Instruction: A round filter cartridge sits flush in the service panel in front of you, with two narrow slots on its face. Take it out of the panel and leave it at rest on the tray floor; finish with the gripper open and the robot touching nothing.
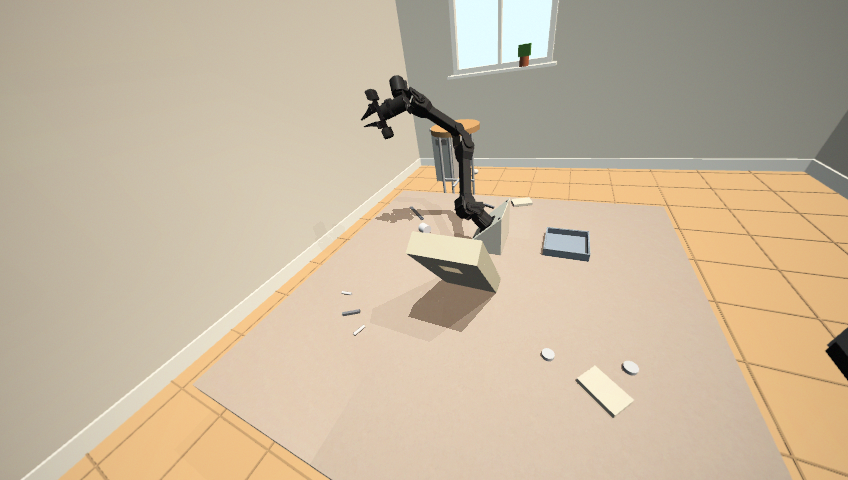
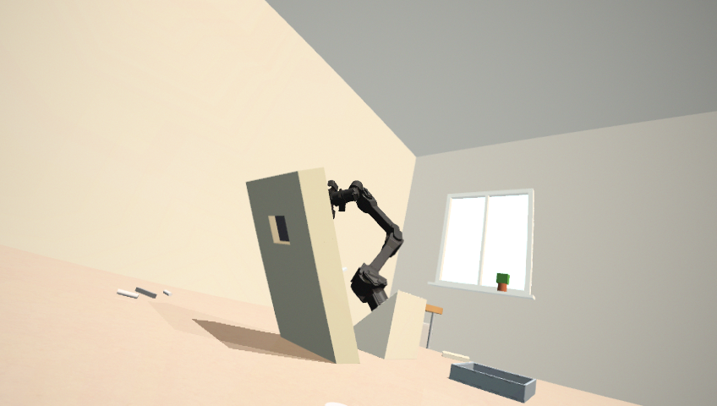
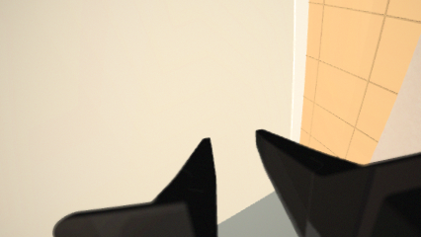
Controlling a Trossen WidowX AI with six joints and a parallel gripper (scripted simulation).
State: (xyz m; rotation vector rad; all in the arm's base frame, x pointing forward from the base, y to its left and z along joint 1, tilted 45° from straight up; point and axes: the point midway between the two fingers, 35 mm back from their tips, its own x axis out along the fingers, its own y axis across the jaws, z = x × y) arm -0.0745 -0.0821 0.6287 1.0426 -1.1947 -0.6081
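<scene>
My gripper tip is now 41 cm short of the filter cartridge, 54 cm to the right of it and 26 cm above it. Also, from my gripper tip: cream service panel 36 cm ahead, 54 cm to the left, 33 cm below; grey-blue tray 2 cm behind, 81 cm to the left, 48 cm below.
</scene>
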